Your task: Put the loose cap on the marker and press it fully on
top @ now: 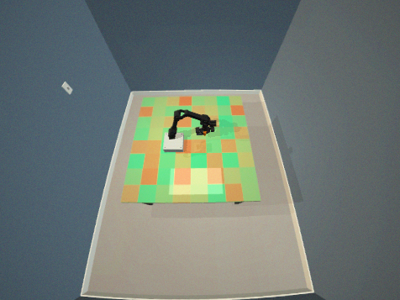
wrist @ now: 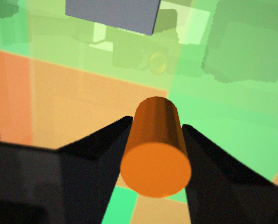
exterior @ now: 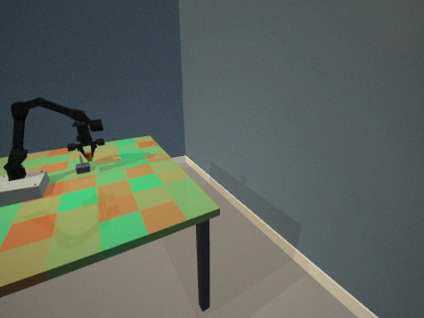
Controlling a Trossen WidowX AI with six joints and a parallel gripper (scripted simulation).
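My gripper tip is 90 mm to the right of the holder block, 90 mm above it and 40 mm past it. From my gripper tip the other things lie so: orange cap (10 mm above).
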